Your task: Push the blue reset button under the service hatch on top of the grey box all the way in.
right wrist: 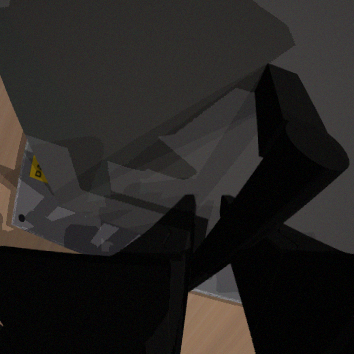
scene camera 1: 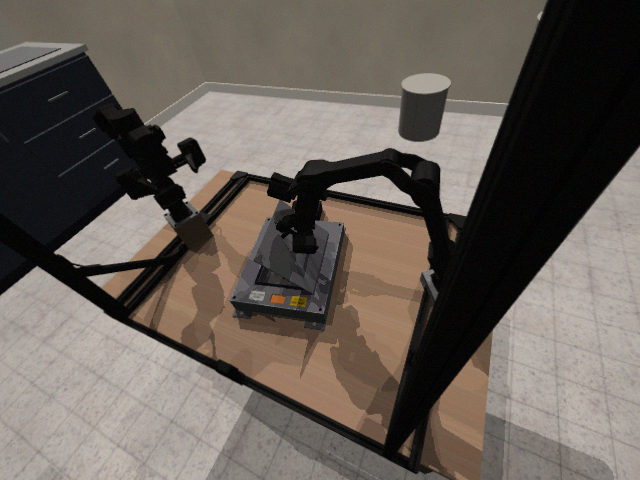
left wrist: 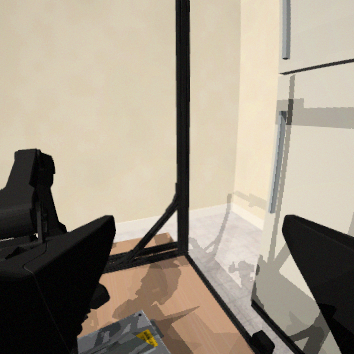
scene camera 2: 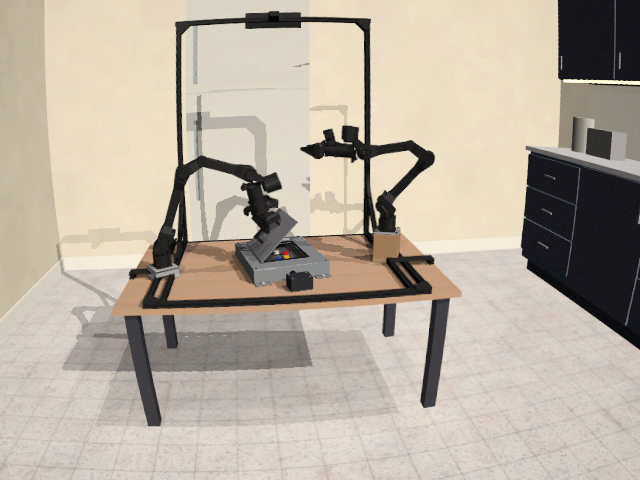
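My left gripper is open and it's holding nothing, and the left wrist view shows it. My right gripper shows in the right wrist view, and scene camera 2 shows my right gripper as well. There's also a dark service hatch.
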